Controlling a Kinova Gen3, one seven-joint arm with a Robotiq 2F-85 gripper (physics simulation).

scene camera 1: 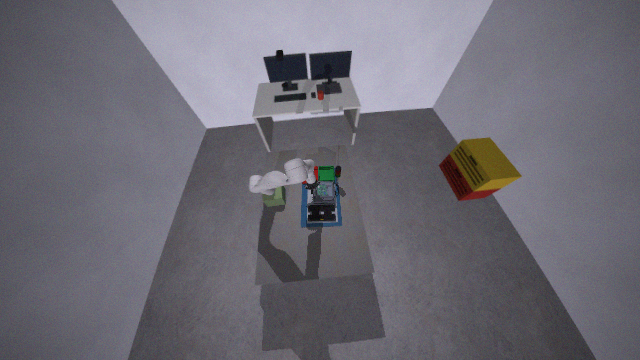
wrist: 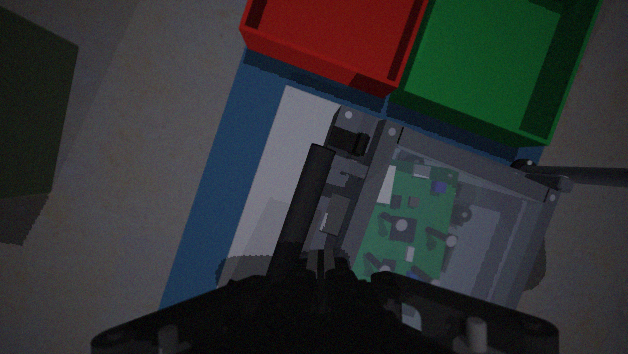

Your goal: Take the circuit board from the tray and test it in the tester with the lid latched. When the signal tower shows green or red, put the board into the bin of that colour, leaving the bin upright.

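Places are measured from the arm's base along level axes (x ahead, y left, z up), in metres.
Where they show: gripper, fingertip midpoint: (scene camera 1: 314, 189) (wrist: 321, 266); arm's base, link origin: (scene camera 1: 269, 189).
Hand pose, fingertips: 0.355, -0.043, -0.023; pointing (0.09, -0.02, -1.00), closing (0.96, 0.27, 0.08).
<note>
Each offset is from my fingertips to the top centre of the thing, as dx, dy, dz. "spot": to the spot under its first point. Level surfaces: height alone.
The green circuit board (scene camera 1: 324, 190) (wrist: 425, 220) lies in the grey tester (scene camera 1: 324, 201) (wrist: 357, 121), beneath the clear window of its lid (wrist: 371, 195). The lid's black handle @(-0.018, +0.022, -0.006) (wrist: 304, 200) shows at its left side. I cannot tell whether the lid is fully down or latched. My gripper (scene camera 1: 311, 185) (wrist: 321, 266) is shut and empty, above the handle side of the tester. The black tray @(spot: +0.031, -0.175, -0.106) (scene camera 1: 321, 214) sits in front of the tester. The red bin @(-0.020, +0.223, -0.088) (scene camera 1: 316, 172) (wrist: 332, 37) and green bin @(+0.129, +0.207, -0.088) (scene camera 1: 326, 173) (wrist: 480, 65) stand upright behind it. The signal tower @(spot: +0.206, +0.079, +0.101) (scene camera 1: 338, 171) stands at right; its lamp state is too small to tell.
The tester and tray stand on a blue-edged mat @(dz -0.133) (scene camera 1: 303, 216) (wrist: 205, 200). A dull green block (scene camera 1: 274, 198) (wrist: 30, 115) stands to the left. The tower's dark pole @(spot: +0.201, +0.096, -0.052) (wrist: 590, 176) reaches in from the right of the wrist view. A desk (scene camera 1: 270, 105) with two monitors stands at the back.
</note>
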